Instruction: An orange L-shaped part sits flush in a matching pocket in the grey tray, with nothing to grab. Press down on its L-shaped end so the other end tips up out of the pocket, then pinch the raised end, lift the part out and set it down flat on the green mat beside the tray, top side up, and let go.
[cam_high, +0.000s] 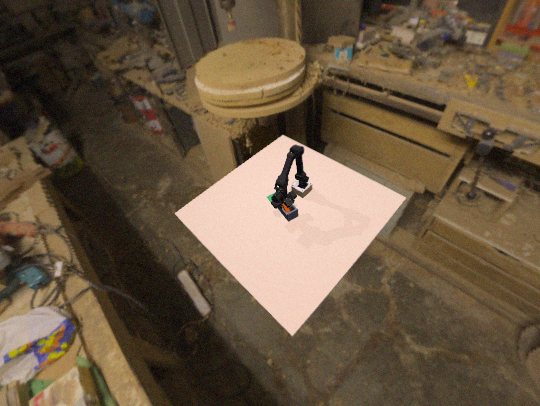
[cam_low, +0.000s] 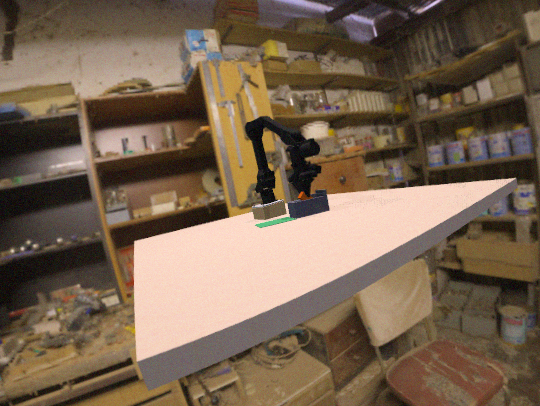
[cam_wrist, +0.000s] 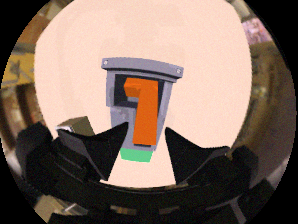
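The orange L-shaped part is 40 mm to the left of my gripper tip and 30 mm below it. From my gripper tip the other things lie so: green mat (70 mm behind, 130 mm to the right, 90 mm below).
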